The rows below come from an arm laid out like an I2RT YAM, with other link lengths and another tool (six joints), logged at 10 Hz.
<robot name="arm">
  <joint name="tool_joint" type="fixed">
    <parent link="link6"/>
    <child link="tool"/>
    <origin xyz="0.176 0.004 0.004" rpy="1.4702 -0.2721 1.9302"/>
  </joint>
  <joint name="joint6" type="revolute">
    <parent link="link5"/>
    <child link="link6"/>
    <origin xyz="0.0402 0 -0.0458"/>
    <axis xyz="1 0 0"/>
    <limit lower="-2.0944" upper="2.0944"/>
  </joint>
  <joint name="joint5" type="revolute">
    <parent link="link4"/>
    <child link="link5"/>
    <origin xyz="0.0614 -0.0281 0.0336"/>
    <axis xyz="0 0 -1"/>
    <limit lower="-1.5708" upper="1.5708"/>
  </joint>
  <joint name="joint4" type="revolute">
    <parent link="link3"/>
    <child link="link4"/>
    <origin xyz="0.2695 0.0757 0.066"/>
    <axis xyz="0 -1 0"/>
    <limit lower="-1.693" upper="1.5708"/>
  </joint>
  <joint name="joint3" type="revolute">
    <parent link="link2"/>
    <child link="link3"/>
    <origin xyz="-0.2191 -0.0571 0"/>
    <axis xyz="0 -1 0"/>
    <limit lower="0" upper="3.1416"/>
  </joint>
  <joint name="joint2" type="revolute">
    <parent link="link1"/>
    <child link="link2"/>
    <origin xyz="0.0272 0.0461 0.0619"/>
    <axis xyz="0 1 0"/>
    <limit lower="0" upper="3.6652"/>
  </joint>
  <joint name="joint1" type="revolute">
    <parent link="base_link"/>
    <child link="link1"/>
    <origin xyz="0 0 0.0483"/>
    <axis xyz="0 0 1"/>
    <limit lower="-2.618" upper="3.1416"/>
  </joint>
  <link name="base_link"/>
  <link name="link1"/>
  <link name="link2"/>
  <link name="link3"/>
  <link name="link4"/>
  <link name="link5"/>
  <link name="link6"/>
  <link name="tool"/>
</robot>
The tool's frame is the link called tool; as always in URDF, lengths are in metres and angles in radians.
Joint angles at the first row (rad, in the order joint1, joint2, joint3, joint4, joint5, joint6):
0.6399 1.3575 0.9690 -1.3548 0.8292 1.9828
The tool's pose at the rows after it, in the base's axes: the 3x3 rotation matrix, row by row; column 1 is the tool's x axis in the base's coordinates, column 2 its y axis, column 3 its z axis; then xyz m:
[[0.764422, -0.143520, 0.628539], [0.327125, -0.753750, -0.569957], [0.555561, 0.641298, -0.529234]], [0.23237, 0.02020, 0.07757]
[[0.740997, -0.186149, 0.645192], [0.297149, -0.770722, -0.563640], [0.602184, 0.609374, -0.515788]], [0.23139, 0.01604, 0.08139]
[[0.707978, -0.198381, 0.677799], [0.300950, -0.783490, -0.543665], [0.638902, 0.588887, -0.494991]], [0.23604, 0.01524, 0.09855]
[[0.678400, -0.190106, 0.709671], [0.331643, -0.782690, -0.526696], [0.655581, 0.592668, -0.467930]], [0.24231, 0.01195, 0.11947]
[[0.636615, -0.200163, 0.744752], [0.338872, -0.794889, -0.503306], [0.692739, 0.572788, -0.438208]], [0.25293, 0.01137, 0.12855]
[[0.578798, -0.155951, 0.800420], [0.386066, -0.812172, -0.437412], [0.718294, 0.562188, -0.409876]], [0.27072, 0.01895, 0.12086]
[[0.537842, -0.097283, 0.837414], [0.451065, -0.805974, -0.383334], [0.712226, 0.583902, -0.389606]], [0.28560, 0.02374, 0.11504]
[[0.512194, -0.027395, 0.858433], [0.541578, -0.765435, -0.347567], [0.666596, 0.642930, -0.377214]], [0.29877, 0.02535, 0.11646]
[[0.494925, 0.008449, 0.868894], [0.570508, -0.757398, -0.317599], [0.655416, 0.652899, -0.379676]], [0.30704, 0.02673, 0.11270]
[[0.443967, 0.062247, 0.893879], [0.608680, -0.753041, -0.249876], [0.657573, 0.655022, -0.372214]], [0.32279, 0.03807, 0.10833]
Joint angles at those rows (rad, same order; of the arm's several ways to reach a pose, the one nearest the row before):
0.6385 1.3057 0.9181 -1.3546 0.8005 2.0094
0.6268 1.2388 0.8868 -1.3369 0.8036 2.0160
0.6209 1.1797 0.9045 -1.3443 0.8190 1.9823
0.6087 1.1348 0.9364 -1.3549 0.8467 1.9159
0.5869 1.0903 0.9306 -1.2911 0.8610 1.8444
0.5694 1.0369 0.8554 -1.1153 0.8588 1.6881
0.5498 1.0078 0.7971 -0.9726 0.8546 1.5298
0.5338 1.0139 0.7812 -0.8802 0.8666 1.3675
0.5103 1.0063 0.7586 -0.8095 0.8433 1.2762
0.4945 1.0076 0.7310 -0.6865 0.7984 1.1552

